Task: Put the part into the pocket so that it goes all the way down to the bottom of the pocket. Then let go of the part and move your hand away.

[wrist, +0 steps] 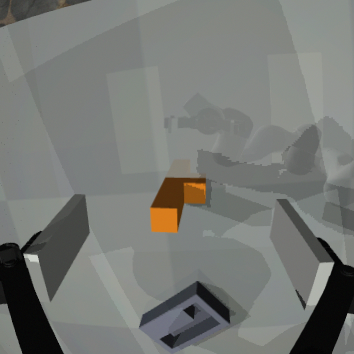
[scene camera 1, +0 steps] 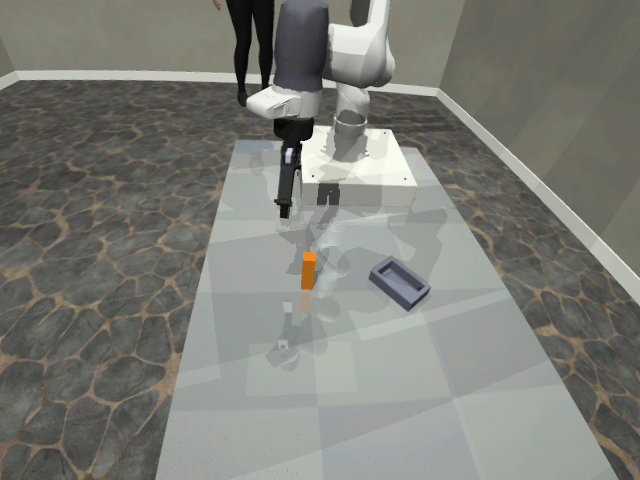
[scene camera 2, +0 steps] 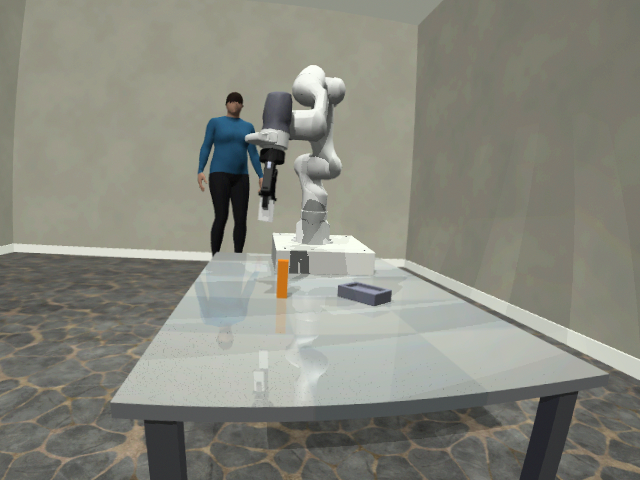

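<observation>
The orange L-shaped part [scene camera 1: 307, 272] [scene camera 2: 282, 280] [wrist: 165, 219] stands upright on the table, its long leg up and its short leg low at one side in the wrist view. The blue-grey block with the pocket [scene camera 1: 393, 291] [scene camera 2: 356, 295] [wrist: 154, 328] lies flat on the table, to the right of the part in both scene views and below it in the wrist view. The pocket is open at the top and holds no part. My gripper [scene camera 1: 283, 219] [scene camera 2: 265, 210] [wrist: 179, 216] is wide open and empty, pointing down, well above the table and behind the part in the scene views.
The white robot base [scene camera 1: 361, 196] [scene camera 2: 336, 265] stands at the table's far end, behind the part and the block. The table [scene camera 1: 258, 439] [scene camera 2: 336, 409] shows reflections and shadows. A person [scene camera 1: 252, 46] [scene camera 2: 227, 147] stands on the floor beyond the table.
</observation>
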